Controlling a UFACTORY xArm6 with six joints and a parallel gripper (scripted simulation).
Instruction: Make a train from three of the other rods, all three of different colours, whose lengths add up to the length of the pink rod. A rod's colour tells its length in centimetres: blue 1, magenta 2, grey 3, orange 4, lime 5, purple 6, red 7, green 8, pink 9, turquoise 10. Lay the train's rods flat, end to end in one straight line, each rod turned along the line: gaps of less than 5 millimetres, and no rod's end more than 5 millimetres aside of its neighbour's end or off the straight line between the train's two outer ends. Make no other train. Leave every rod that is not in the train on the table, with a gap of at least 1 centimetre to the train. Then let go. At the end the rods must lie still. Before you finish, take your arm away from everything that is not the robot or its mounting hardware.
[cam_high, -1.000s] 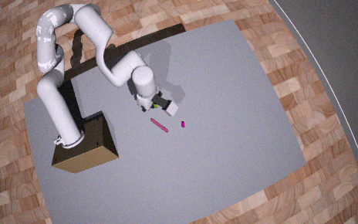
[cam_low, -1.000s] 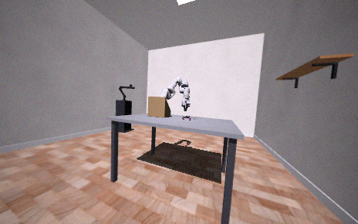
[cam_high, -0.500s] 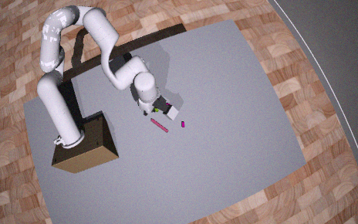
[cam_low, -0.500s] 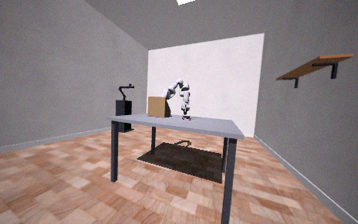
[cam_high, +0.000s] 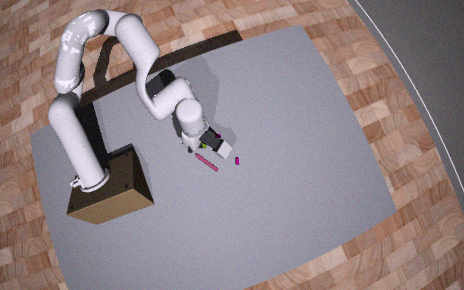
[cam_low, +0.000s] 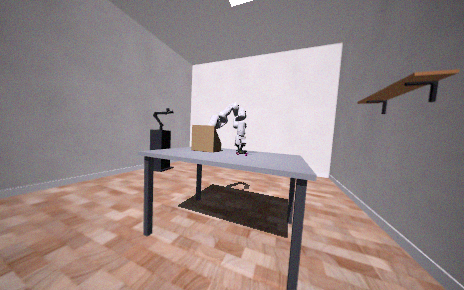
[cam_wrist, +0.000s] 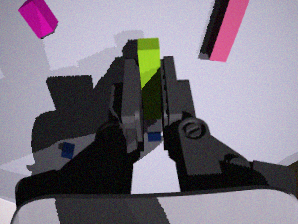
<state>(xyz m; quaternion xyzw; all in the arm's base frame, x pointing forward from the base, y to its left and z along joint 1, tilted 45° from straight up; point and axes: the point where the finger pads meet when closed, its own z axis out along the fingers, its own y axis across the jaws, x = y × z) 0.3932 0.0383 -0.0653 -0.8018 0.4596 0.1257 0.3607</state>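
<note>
The lime rod is 2 cm below my hand. The rest, counted from my hand: pink rod (7 cm to the right, 3 cm below, 1 cm behind); grey rod (3 cm to the left, 3 cm below, 2 cm behind).
</note>
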